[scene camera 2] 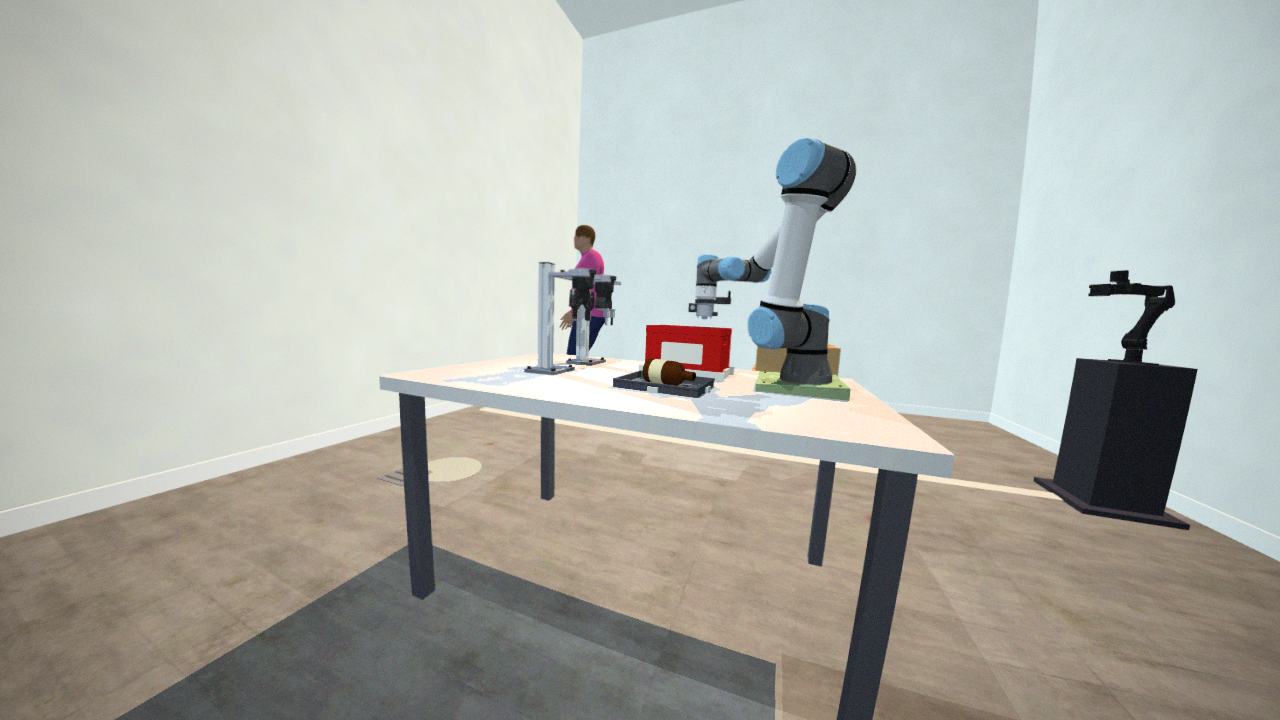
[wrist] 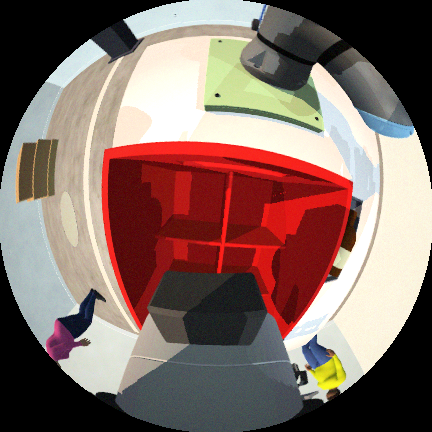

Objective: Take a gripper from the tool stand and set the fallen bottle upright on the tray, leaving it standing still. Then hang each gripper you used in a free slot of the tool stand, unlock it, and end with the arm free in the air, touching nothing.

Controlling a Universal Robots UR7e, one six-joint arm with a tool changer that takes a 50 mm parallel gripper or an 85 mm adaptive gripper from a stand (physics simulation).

Observation:
I see a brown bottle [scene camera 2: 660, 371], a gripper [scene camera 2: 581, 295] and a tool stand [scene camera 2: 546, 273].
The brown bottle is seen too in the wrist view [wrist: 349, 236].

